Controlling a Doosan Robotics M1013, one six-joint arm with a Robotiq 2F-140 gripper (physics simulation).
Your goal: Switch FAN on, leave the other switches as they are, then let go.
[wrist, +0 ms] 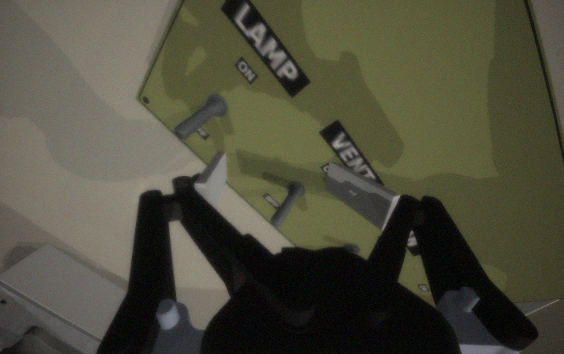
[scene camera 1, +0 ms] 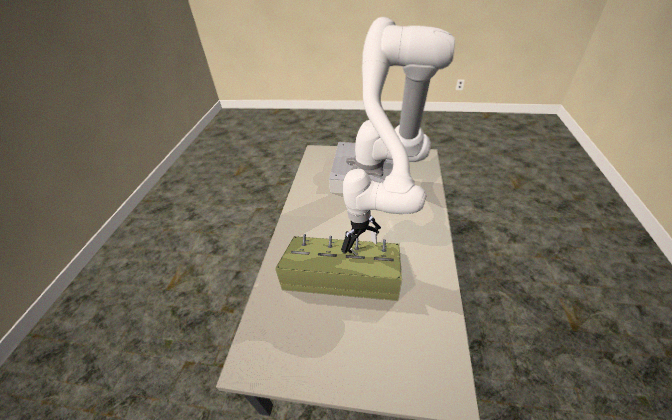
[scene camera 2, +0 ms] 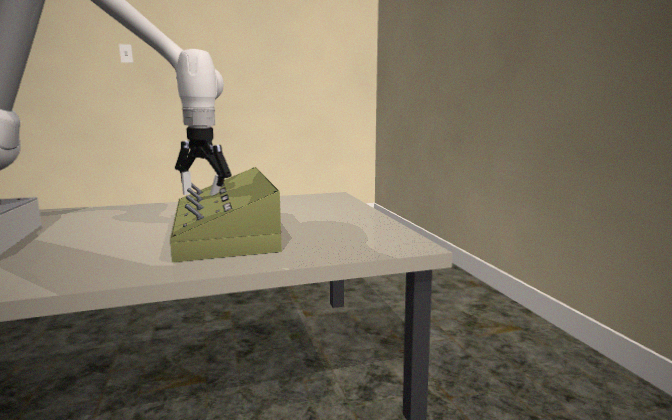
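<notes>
The olive switch box (scene camera 1: 340, 286) (scene camera 2: 227, 246) (wrist: 450, 100) stands on the table. The FAN lever (scene camera 1: 330, 242) (scene camera 2: 194, 201) (wrist: 352, 248) leans toward the robot base; in the wrist view its stub shows, the rest hidden by the gripper body. The VENT lever (scene camera 1: 357, 244) (wrist: 286, 205) and the LAMP lever (scene camera 1: 384, 245) (wrist: 200, 117) lean the same way, away from the ON marks. The BRAKE lever (scene camera 1: 304, 240) (scene camera 2: 194, 212) also leans toward the base. My gripper (scene camera 1: 362, 245) (scene camera 2: 200, 191) (wrist: 277, 170) is open, low over the panel, its fingers on either side of the VENT lever.
The table (scene camera 1: 400, 360) (scene camera 2: 345, 260) carries the box and the robot's grey base plate (scene camera 1: 337, 185) (scene camera 2: 22, 220) behind it. The LAMP label (wrist: 265, 47) and VENT label (wrist: 350, 152) are readable in the wrist view; the FAN label (wrist: 412, 243) is mostly hidden by a finger.
</notes>
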